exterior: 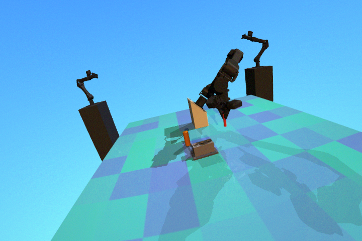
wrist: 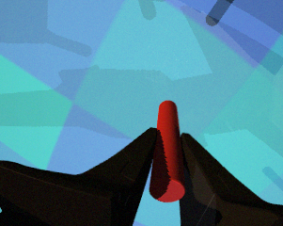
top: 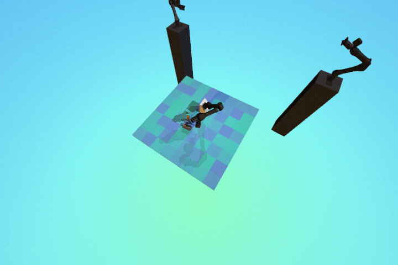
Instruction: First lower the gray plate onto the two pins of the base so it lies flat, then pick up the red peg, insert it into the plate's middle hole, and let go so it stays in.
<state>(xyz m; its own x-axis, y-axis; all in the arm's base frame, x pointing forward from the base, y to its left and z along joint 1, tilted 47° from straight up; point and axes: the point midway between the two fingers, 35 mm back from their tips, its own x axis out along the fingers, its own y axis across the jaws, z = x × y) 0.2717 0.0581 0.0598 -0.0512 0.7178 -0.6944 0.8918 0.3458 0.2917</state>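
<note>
My gripper tip is 14 cm to the left of the gray plate, 8 cm short of it and 7 cm above it. From my gripper tip the other things lie so: dark base 14 cm to the right, 11 cm below, 8 cm ahead; red peg right at my gripper tip; orange cylinder 21 cm to the right, 8 cm below, 3 cm behind.
</note>
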